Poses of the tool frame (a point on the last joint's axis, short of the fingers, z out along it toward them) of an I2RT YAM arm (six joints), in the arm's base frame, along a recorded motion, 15 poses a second.
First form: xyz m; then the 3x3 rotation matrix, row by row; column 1 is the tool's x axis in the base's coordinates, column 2 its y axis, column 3 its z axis. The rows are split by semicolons.
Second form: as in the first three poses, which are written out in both.
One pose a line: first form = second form
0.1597, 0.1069, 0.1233; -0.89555, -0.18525, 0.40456; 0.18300, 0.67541, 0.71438; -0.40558, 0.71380, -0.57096 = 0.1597, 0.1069, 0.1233, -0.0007, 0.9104, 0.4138, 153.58
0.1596, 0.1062, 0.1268; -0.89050, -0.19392, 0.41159; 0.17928, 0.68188, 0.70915; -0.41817, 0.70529, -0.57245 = 0.1596, 0.1062, 0.1268, -0.0042, 0.9120, 0.4102, 152.94
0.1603, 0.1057, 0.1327; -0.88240, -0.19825, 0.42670; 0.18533, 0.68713, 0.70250; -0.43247, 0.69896, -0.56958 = 0.1603, 0.1057, 0.1327, -0.0038, 0.9131, 0.4077, 151.94
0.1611, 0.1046, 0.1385; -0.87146, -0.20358, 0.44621; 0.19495, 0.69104, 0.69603; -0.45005, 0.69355, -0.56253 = 0.1611, 0.1046, 0.1385, -0.0025, 0.9137, 0.4063, 150.63
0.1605, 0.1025, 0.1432; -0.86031, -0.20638, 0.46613; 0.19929, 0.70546, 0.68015; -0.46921, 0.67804, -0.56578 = 0.1605, 0.1025, 0.1432, -0.0021, 0.9174, 0.3979, 149.35
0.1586, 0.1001, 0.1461; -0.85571, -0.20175, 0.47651; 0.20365, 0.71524, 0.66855; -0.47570, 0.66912, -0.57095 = 0.1586, 0.1001, 0.1461, 0.0006, 0.9201, 0.3917, 148.84
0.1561, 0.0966, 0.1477; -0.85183, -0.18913, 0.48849; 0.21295, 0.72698, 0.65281; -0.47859, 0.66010, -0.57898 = 0.1561, 0.0966, 0.1477, 0.0070, 0.9233, 0.3839, 148.42
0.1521, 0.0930, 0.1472; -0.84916, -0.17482, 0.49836; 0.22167, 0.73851, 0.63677; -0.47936, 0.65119, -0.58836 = 0.1521, 0.0930, 0.1472, 0.0137, 0.9266, 0.3758, 148.16
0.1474, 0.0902, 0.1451; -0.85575, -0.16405, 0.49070; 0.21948, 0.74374, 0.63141; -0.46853, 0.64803, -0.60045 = 0.1474, 0.0902, 0.1451, 0.0161, 0.9284, 0.3712, 148.90
